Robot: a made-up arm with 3 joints. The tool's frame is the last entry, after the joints. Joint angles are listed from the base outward. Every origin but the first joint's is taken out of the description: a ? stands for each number. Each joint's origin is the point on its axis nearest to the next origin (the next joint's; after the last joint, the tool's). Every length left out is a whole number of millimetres.
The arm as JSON. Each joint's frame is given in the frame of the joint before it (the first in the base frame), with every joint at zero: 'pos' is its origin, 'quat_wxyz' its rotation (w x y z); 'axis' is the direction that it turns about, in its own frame. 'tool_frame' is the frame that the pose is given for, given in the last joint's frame.
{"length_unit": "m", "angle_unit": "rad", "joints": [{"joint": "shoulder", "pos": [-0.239, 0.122, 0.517], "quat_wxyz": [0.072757, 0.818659, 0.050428, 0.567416], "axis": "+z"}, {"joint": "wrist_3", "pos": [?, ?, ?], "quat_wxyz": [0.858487, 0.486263, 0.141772, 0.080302], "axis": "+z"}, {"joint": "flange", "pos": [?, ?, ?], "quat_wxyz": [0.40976, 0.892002, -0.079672, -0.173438], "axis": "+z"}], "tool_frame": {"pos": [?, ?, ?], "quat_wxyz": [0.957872, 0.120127, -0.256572, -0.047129]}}
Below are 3 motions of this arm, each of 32 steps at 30 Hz.
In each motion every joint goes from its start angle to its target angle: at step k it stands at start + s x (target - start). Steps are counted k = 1, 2, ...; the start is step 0. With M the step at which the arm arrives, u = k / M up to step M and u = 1 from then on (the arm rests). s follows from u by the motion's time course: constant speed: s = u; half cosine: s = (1 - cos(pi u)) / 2; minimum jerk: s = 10 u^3 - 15 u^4 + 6 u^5.
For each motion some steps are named. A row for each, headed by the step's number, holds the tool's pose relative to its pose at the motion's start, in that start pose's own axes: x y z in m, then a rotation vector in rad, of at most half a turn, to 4 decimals.
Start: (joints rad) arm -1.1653 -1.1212 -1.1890
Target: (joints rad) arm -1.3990 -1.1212 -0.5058
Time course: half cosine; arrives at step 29
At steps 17, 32:
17: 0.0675 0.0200 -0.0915 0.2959 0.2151 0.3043
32: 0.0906 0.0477 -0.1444 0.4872 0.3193 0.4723

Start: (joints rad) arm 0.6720 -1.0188 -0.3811
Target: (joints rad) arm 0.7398 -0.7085 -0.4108
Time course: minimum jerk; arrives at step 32
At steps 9, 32:
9: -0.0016 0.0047 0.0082 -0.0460 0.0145 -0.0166
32: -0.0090 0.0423 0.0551 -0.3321 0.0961 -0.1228

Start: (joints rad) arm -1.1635 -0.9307 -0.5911
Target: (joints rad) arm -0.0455 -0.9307 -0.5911
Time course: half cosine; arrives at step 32
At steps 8, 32:
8: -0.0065 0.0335 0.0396 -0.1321 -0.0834 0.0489
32: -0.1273 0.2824 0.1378 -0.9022 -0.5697 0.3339

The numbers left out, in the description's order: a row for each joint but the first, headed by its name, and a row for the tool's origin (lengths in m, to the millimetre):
wrist_3: -0.081 0.099 0.0
flange: -0.07 -0.043 0.0
tool: 0.043 -0.206 0.0

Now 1 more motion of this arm.
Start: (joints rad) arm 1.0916 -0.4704 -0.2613
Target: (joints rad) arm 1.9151 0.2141 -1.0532
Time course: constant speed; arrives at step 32
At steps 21, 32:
21: -0.1622 0.2303 0.1503 -1.0434 -0.3359 -0.6851
32: -0.2148 0.4000 0.0941 -1.5460 -0.6393 -1.0644

